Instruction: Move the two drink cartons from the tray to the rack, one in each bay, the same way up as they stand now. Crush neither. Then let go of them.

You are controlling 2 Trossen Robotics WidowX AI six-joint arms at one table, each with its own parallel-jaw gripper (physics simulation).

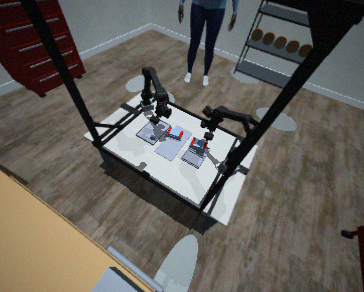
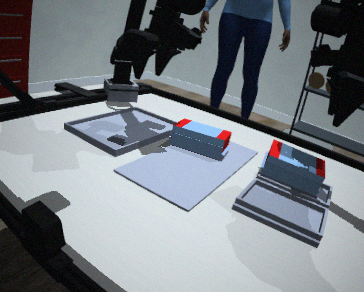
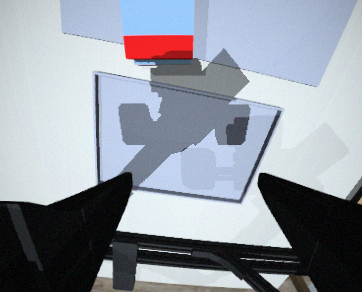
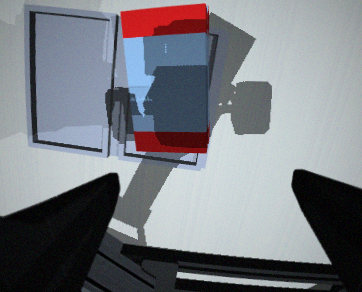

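Pixels of known places: left gripper, fingertip midpoint: [image 2: 147,77] [image 3: 195,178]; right gripper, fingertip midpoint: [image 2: 332,120] [image 4: 205,179]; left arm's base, origin of the base link: [image 1: 146,102] [image 2: 121,81].
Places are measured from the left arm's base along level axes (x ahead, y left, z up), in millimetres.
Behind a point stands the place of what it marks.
Note:
A blue carton with red ends [image 1: 175,133] @[x 425, y 89, z -4 mm] [image 2: 200,137] @[x 437, y 74, z -13 mm] [image 3: 157,20] @[x 388, y 75, z -5 mm] rests on the flat grey plate [image 1: 170,149] [image 2: 175,182] [image 3: 270,40], near its edge beside the tray. The tray [image 1: 147,135] @[x 326, y -115, z -50 mm] [image 2: 90,141] @[x 369, y -149, z -50 mm] [image 3: 97,130] @[x 232, y 64, z -45 mm] holds no carton. The other carton [image 1: 199,145] @[x 612, y 205, z 9 mm] [image 2: 295,162] @[x 608, y 191, z 9 mm] [image 4: 175,85] @[x 591, y 217, z 14 mm] sits in the rack's far bay; the near bay of the rack [image 1: 192,159] @[x 676, y 116, z -45 mm] [image 2: 275,226] @[x 699, y 80, z -50 mm] [image 4: 29,100] @[x 710, y 100, z -36 mm] is empty. My left gripper [image 1: 155,120] @[x 327, y -24, z 86 mm] [image 2: 148,75] @[x 327, y -24, z 86 mm] [image 3: 195,178] @[x 327, y -24, z 86 mm] is open and empty above the tray. My right gripper [image 1: 208,135] @[x 612, y 258, z 102 mm] [image 4: 205,179] @[x 612, y 258, z 102 mm] is open and empty above the rack side.
Black frame posts [image 1: 65,75] @[x 303, y -471, z 527 mm] [image 1: 290,90] @[x 1027, y -25, z 851 mm] rise around the table. A black block [image 2: 42,227] @[x 686, y -249, z -3 mm] is fixed at the near table edge. A person [image 1: 204,35] [image 2: 240,50] stands behind the table, with a shelf unit farther back at the right.

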